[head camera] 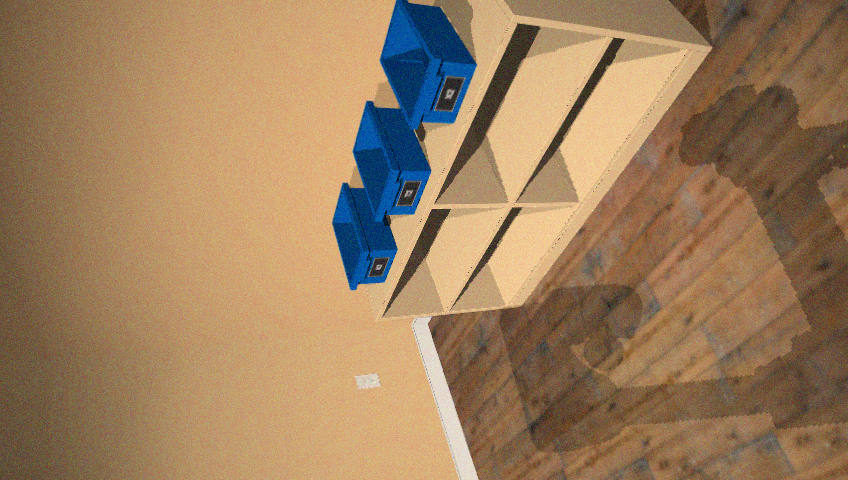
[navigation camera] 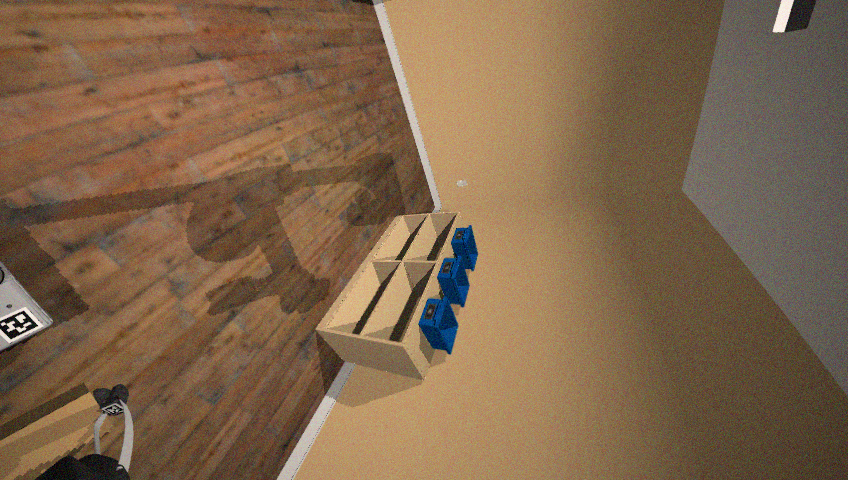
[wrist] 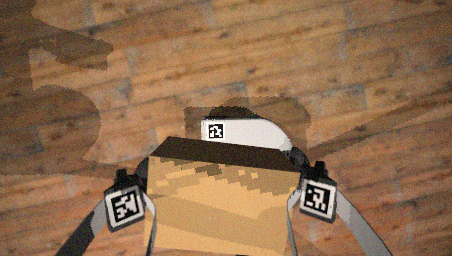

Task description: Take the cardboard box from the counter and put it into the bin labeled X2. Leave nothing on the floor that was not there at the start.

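Frame: origin at the robot's base, x left, y back, z up, level; millimetres.
Seen in the pictures: gripper, fingertip midpoint: (navigation camera: 52, 433).
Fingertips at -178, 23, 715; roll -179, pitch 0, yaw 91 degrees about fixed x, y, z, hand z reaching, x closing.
Offsets run from my fingertips to a thing's top centre, as dx, dy, dz.
The cardboard box {+10, -1, +47} (wrist: 220, 210) (navigation camera: 44, 437) is between the two fingers in the wrist view; part of it also shows at the lower left of the navigation view. My gripper (wrist: 221, 170) is shut on it, with one fingertip at each side, above the floor. Three blue bins stand in a row on top of a wooden shelf unit (head camera: 601, 22) (navigation camera: 371, 355): a near bin {-836, -1094, +15} (head camera: 458, 50) (navigation camera: 439, 327), a middle bin {-765, -1435, +15} (head camera: 386, 157) (navigation camera: 453, 282) and a far bin {-693, -1776, +15} (head camera: 364, 237) (navigation camera: 464, 246). Each has a dark label on its front, too small to read, so I cannot tell which is X2.
My white base (wrist: 250, 134) (navigation camera: 20, 303) shows beyond the box in the wrist view and at the left edge of the navigation view. The shelf unit stands against the wall near a room corner. A white outlet (head camera: 367, 381) (navigation camera: 461, 183) is on the adjoining wall. Robot shadows lie on the floor.
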